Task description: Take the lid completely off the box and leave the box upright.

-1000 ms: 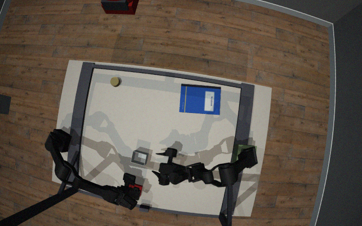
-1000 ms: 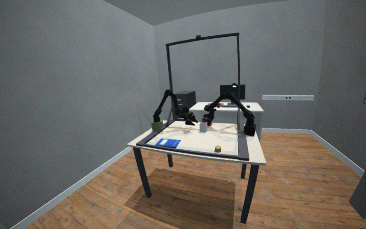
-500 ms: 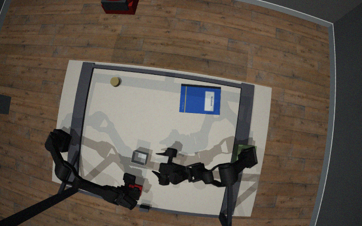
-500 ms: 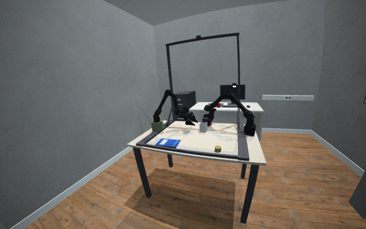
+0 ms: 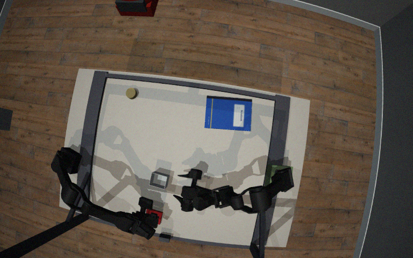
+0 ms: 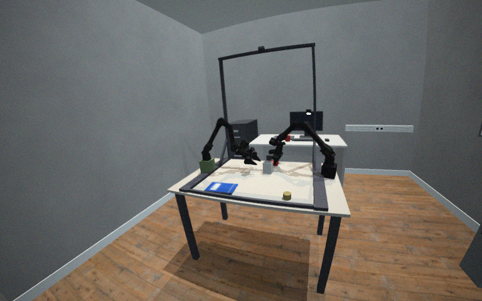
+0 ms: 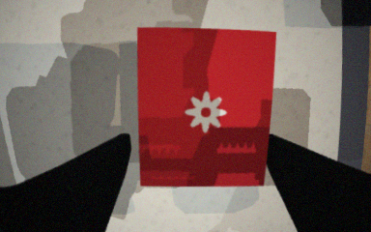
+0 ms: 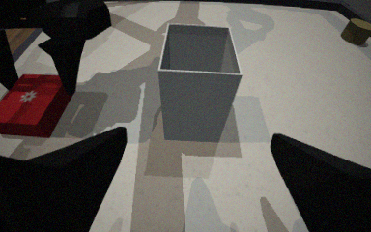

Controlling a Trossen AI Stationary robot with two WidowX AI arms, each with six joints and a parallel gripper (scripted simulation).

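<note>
Now: the red lid 1 cm behind my left hand, 2 cm to the right of it and 3 cm below it. Also, from my left hand: grey box 18 cm ahead, 6 cm to the right.
</note>
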